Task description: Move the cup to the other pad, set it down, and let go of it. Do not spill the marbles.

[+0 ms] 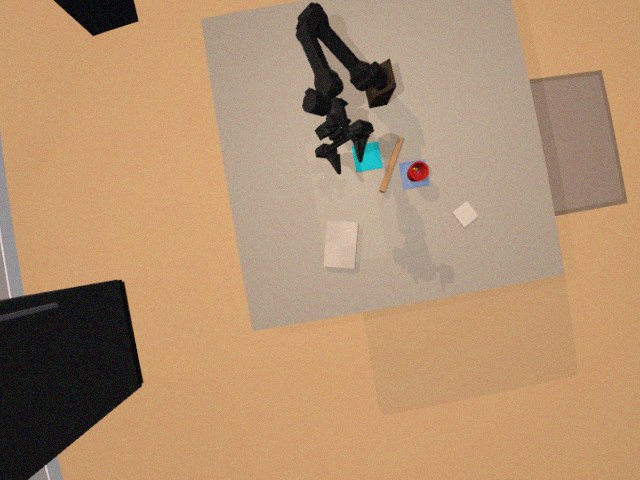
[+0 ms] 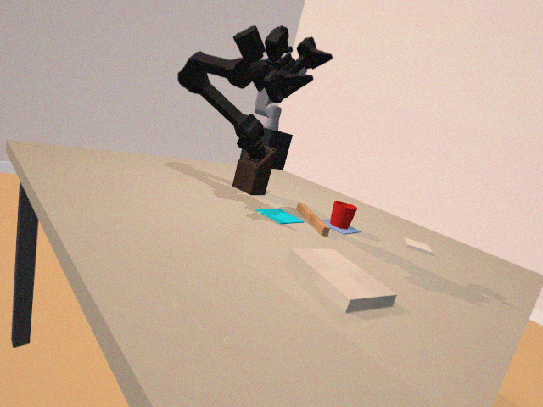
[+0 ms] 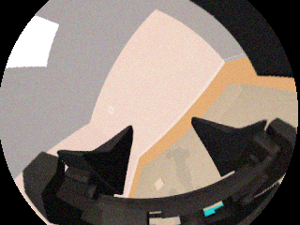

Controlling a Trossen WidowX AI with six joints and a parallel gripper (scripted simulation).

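The red cup lies 20 mm ahead of my gripper tip, 300 mm to the left of it and 360 mm below it. Also, from my gripper tip: wooden bar 40 mm behind, 220 mm to the left, 400 mm below; blue pad 20 mm ahead, 300 mm to the left, 410 mm below; thick white slab 210 mm ahead, 60 mm to the right, 390 mm below.
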